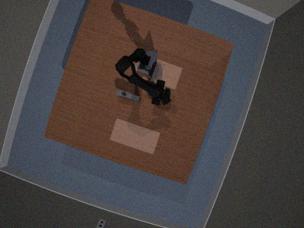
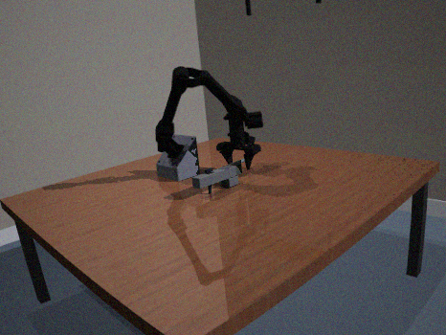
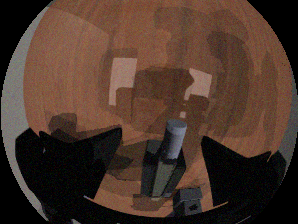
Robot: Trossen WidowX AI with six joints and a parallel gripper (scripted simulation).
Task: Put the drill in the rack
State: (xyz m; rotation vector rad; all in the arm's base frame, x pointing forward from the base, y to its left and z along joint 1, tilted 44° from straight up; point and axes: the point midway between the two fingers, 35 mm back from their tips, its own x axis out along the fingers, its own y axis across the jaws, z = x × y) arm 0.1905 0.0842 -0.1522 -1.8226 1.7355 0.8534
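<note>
My gripper tip is 1 cm short of the drill, 3 cm to the left of it and 3 cm below it. The rest, counted from my gripper tip: dark key: 10 cm ahead, 24 cm to the right, 4 cm above; then grey rack: 1 cm ahead, 5 cm to the right, 1 cm above.
</note>
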